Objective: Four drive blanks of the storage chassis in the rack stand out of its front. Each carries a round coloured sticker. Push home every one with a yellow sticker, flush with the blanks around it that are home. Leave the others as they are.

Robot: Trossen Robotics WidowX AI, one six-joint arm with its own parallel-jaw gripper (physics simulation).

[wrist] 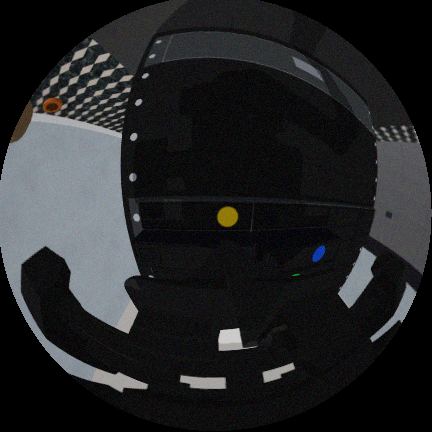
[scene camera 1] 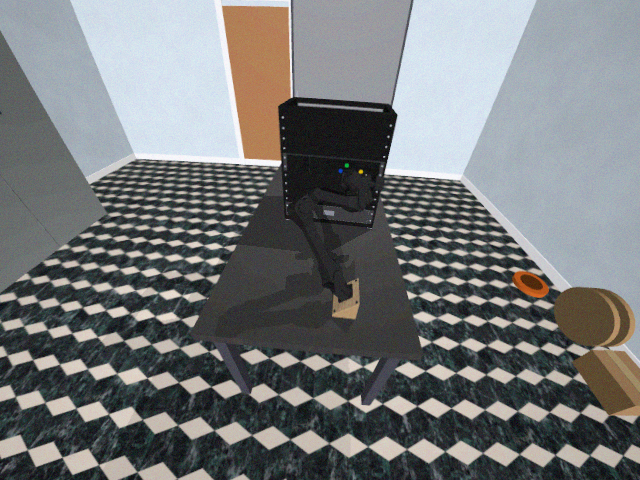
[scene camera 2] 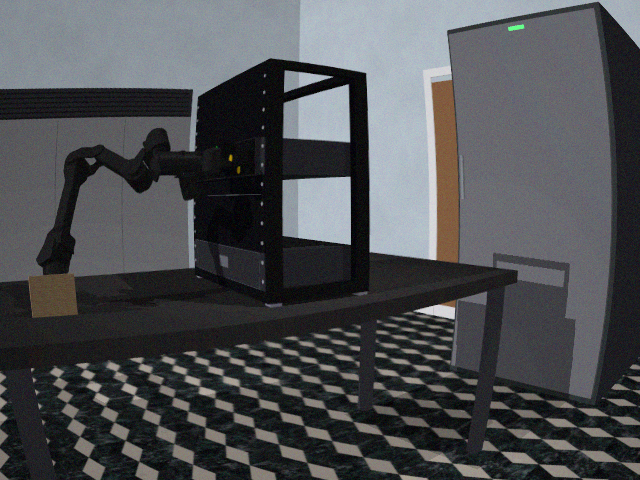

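Observation:
The storage chassis (scene camera 1: 323, 165) (scene camera 2: 248, 150) (wrist: 185, 217) sits in the black rack (scene camera 1: 336, 129) (scene camera 2: 273, 206). A lower yellow sticker (scene camera 2: 238, 169) (wrist: 227, 216) shows on a blank. An upper yellow sticker (scene camera 1: 360, 171) (scene camera 2: 230, 157) is hidden in the wrist view, where the fingers cover the area. A blue sticker (scene camera 1: 340, 170) (wrist: 318, 253) and a green sticker (scene camera 1: 346, 165) (scene camera 2: 216, 148) (wrist: 296, 274) are beside it. My gripper (scene camera 2: 219, 161) (wrist: 225, 244) is shut and empty, its tips close to the chassis front around the upper yellow sticker. Contact and how far each blank stands out are too dark to tell.
The rack stands on a dark table (scene camera 1: 294, 268) (scene camera 2: 413, 273). My arm rises from a wooden block (scene camera 1: 347, 310) (scene camera 2: 53, 295) on the same table. A lighter grey unit (scene camera 1: 346, 215) (scene camera 2: 237, 264) fills the rack's bottom. A tall grey cabinet (scene camera 2: 532, 155) stands on the floor beyond the table.

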